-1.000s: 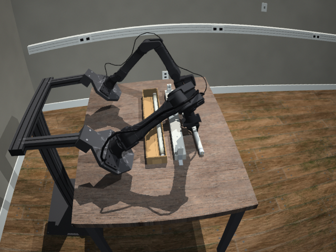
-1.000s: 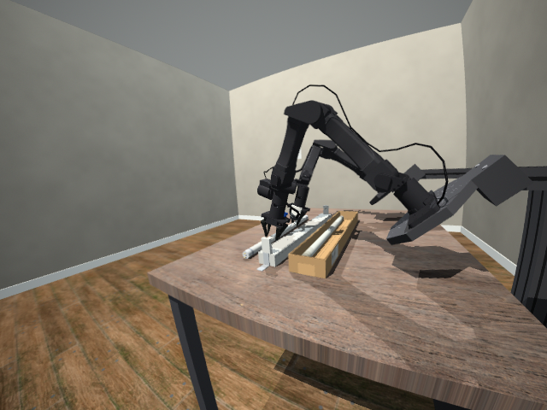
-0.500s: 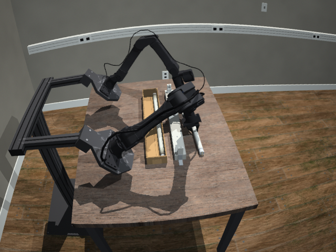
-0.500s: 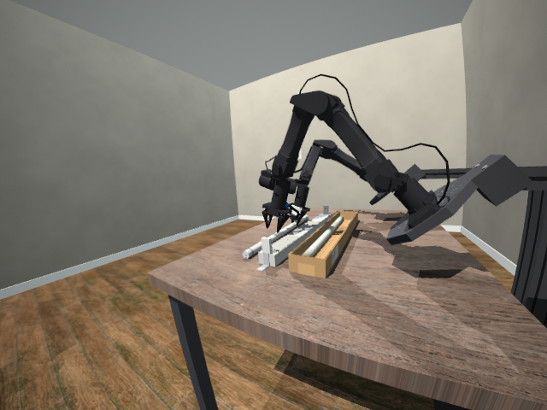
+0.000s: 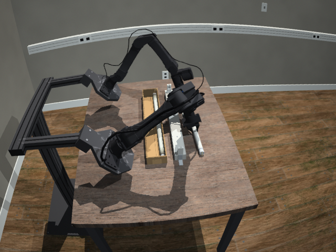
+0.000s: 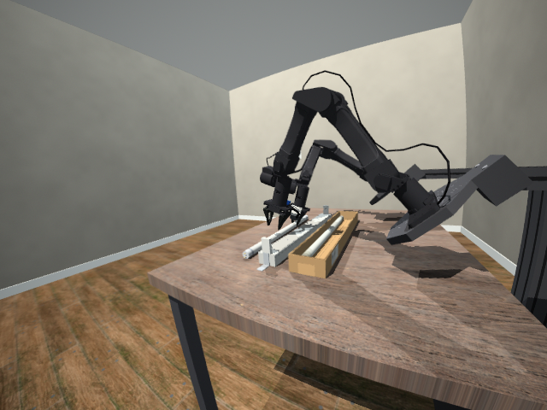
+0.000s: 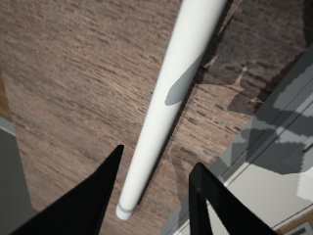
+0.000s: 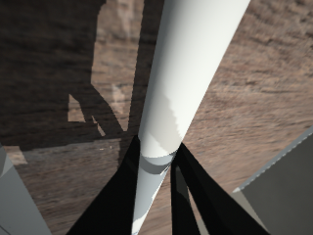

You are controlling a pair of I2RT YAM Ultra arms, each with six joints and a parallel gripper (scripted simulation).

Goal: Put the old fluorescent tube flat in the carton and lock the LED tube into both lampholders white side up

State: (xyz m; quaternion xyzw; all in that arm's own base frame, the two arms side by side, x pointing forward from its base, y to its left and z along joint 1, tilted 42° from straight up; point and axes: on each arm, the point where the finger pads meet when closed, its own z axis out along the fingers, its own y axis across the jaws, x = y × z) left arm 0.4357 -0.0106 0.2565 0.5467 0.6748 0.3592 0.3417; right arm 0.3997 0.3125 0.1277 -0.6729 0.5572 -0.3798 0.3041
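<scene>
Right now my left hand is 120 mm to the left of the LED tube and 60 mm above it. Also, from my left hand: old fluorescent tube: 200 mm behind, 100 mm to the right, 50 mm below; then light fixture: 100 mm behind, 110 mm to the right, 20 mm below; then carton: 230 mm behind, 100 mm to the right, 40 mm below.
Right now the LED tube is 12 cm to the left of my right hand, 1 cm below it and 1 cm ahead of it. Round my right hand: old fluorescent tube (18 cm behind, 14 cm to the left); then light fixture (13 cm to the left, 9 cm behind, 3 cm above); then carton (22 cm behind, 15 cm to the left, 1 cm above).
</scene>
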